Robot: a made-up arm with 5 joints.
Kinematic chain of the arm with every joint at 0, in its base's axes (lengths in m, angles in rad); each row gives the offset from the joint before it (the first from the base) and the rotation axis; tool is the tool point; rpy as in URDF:
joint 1: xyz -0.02 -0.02 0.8 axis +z
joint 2: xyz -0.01 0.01 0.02 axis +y
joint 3: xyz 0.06 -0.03 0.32 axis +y
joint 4: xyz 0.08 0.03 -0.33 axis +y
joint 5: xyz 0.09 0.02 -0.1 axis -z
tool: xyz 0.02 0.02 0 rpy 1.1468 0.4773 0.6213
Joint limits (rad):
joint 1: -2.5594..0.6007
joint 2: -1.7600..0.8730
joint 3: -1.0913..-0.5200
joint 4: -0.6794..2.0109
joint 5: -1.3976..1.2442
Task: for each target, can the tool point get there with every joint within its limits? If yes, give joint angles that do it. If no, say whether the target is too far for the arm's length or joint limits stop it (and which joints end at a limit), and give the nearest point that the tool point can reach.
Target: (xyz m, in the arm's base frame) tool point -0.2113 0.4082 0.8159
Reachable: no: joint limits stop it (at a limit: joint 2, joint 3, joint 4) | nearest point -0.2101 0.4056 1.2055 | short by 0.390 m
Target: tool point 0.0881 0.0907 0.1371
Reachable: no: joint limits stop it (at a limit: joint 1, joint 2, joint 3) | nearest point 0.1360 0.1233 0.4895 | short by 0.357 m
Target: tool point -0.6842 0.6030 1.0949
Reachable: no: too far | nearest point -0.3600 0.2989 1.2055 | short by 0.458 m
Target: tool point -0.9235 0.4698 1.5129
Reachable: no: too far | nearest point -0.4220 0.1979 1.2273 | short by 0.638 m
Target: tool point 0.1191 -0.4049 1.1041
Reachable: yes | joints -1.3668 -0.3622 -0.9031 0.5253 -0.7999
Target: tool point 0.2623 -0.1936 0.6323
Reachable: yes | joints -0.6320 0.4112 -0.6463 1.0853 0.9031
